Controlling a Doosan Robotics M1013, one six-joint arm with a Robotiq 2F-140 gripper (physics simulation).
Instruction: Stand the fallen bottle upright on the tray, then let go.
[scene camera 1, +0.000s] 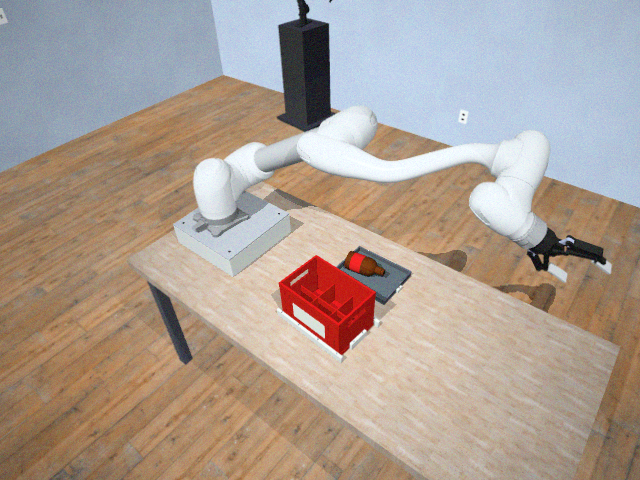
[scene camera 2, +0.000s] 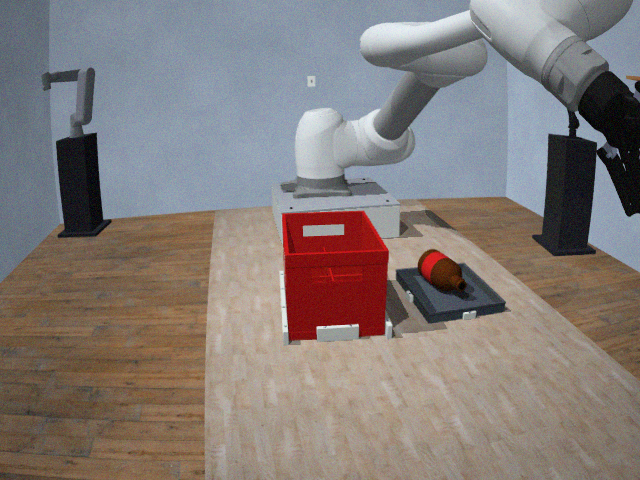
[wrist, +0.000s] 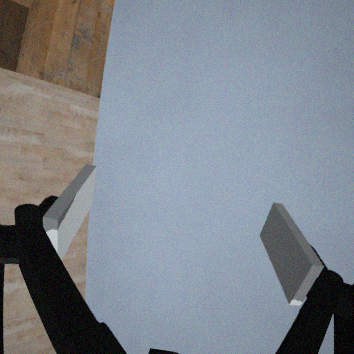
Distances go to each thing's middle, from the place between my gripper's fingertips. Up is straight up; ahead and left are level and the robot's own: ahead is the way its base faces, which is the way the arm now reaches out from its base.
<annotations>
The brown bottle (scene camera 2: 444, 273) is 690 mm behind my hand, 340 mm below it and 140 mm to the right of it.
</annotations>
